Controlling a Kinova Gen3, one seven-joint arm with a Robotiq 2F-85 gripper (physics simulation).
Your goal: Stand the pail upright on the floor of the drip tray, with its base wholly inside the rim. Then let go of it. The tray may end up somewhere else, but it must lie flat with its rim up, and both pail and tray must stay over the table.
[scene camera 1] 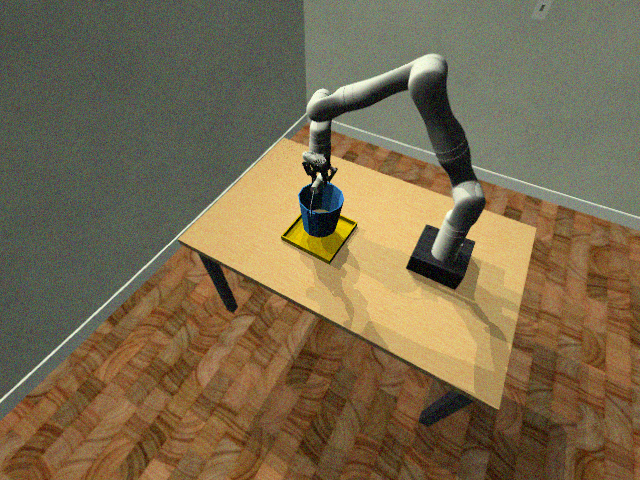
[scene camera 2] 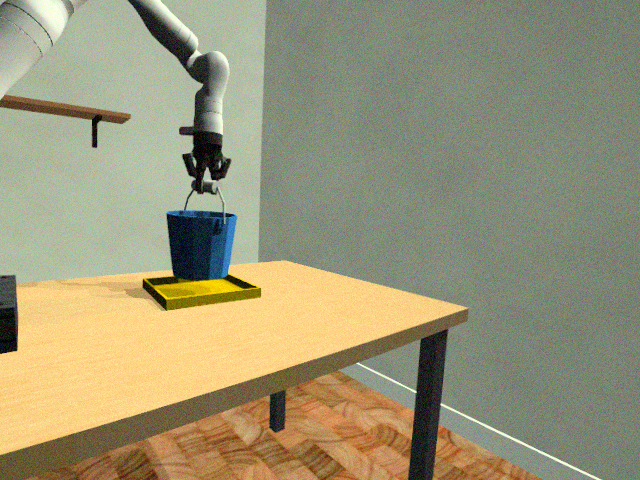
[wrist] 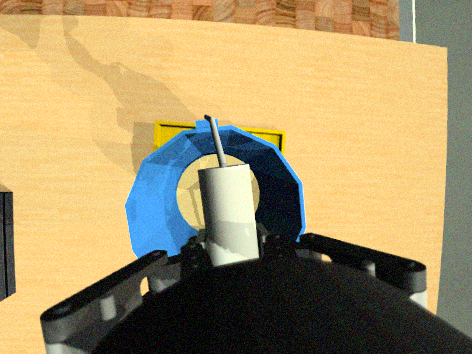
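Where they show: gripper, between the fingertips: (scene camera 1: 319, 185) (scene camera 2: 207, 194) (wrist: 231, 238); arm's base, origin of its link: (scene camera 1: 443, 253).
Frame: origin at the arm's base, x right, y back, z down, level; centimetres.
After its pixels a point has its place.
Note:
The blue pail (scene camera 1: 320, 219) {x -6.0, y -49.4, z -9.5 cm} (scene camera 2: 199, 245) {x 8.6, y -46.9, z -5.4 cm} (wrist: 150, 210) {x 1.1, y -43.9, z -8.4 cm} hangs upright by its wire bail. My gripper (scene camera 1: 318, 180) {x 3.2, y -52.8, z -18.2 cm} (scene camera 2: 205, 181) (wrist: 231, 238) {x 3.2, y -52.8, z -18.2 cm} is shut on the white handle grip (scene camera 2: 210, 187) {x 7.4, y -50.8, z -20.0 cm} (wrist: 227, 200) {x -0.2, y -52.9, z -22.2 cm} above the pail's mouth. The yellow drip tray (scene camera 1: 328, 249) {x -6.4, y -45.5, z 8.5 cm} (scene camera 2: 211, 299) {x 13.2, y -47.4, z 7.6 cm} (wrist: 170, 131) {x -11.5, y -45.0, z 8.5 cm} lies flat on the table with its rim up. The pail's base is low over the tray and appears a little above its floor; the exact gap is hard to tell. The pail hides the tray's back part in scene camera 2 and most of it in the wrist view.
The tray stands on the wooden table (scene camera 1: 403, 206) {x 29.2, y -18.5, z 8.9 cm} (scene camera 2: 310, 320) {x 38.1, y -55.8, z 8.9 cm} (wrist: 360, 90) {x -13.9, y -86.1, z 8.9 cm}, away from its edges. The black robot base (scene camera 1: 439, 268) {x -8.0, y -1.0, z -0.2 cm} (scene camera 2: 7, 315) {x 14.3, y -7.0, z 2.7 cm} (wrist: 6, 245) {x 4.4, y -10.1, z 7.2 cm} stands at the other end. A wall shelf (scene camera 2: 62, 109) is behind the arm.

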